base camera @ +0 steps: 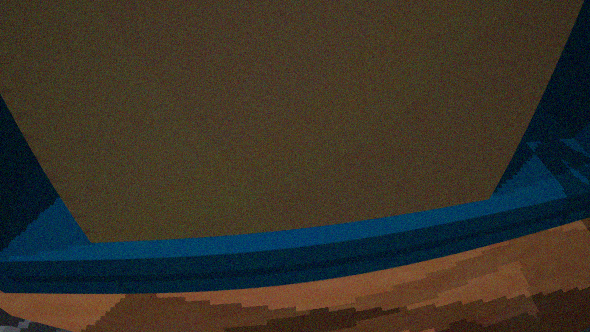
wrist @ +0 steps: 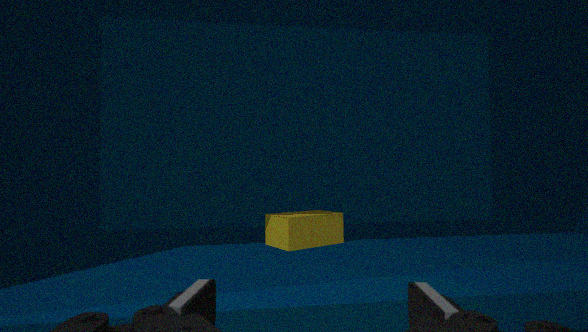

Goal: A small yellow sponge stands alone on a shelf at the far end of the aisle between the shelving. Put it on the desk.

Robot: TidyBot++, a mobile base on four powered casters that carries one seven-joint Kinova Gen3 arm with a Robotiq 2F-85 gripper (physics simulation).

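Note:
In the wrist view a small yellow sponge stands on a blue shelf, a little right of the middle, with one corner turned toward the camera. My gripper is open, with its two fingertips wide apart at the bottom of the wrist view. The sponge is beyond the fingertips, between their two lines, and apart from both. The sponge does not show in the base camera view. The desk does not show in either view.
In the base camera view a large brown box stands on the blue bottom board of the shelving, close in front of the base. Orange-brown floor with dark shadows lies before it. Dark panels surround the shelf in the wrist view.

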